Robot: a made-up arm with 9 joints. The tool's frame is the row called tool.
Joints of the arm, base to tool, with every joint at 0 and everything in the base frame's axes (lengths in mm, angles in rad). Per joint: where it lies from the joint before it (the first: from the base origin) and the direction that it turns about. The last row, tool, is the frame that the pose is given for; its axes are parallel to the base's.
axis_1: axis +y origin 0 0 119.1
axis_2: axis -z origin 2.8 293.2 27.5
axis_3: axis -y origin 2.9 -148.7 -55
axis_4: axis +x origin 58 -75.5 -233.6
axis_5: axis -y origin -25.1 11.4 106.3
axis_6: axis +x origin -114 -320.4 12.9
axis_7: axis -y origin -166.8 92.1 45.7
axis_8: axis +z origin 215.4 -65 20.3
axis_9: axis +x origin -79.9 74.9 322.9
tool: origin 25 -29.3 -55.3
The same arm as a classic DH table. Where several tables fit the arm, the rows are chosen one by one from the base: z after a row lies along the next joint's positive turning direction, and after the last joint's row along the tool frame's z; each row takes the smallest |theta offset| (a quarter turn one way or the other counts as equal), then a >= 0, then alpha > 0; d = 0 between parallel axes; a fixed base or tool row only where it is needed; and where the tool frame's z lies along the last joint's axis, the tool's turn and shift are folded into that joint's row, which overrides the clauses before.
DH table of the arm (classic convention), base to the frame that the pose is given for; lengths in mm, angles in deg. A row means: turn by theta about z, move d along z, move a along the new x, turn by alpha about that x. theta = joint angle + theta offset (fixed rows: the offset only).
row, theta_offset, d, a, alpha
base (fixed), 0, 119.1, 0, -90
axis_1, 0, 293.2, 2.8, -90
axis_2, 0, 27.5, 2.9, -90
axis_3, -90, 224.2, 233.6, -90
axis_4, 0, 32.9, -106.3, 90
axis_5, 0, 309, -12.9, -90
axis_6, 0, -280.8, -45.7, 90
axis_7, 90, -27.1, 215.4, -90
axis_8, 90, 343.2, 74.9, 90
axis_9, 0, -54.9, -29.3, -90
tool (fixed), -90, -55.3, 0, 0

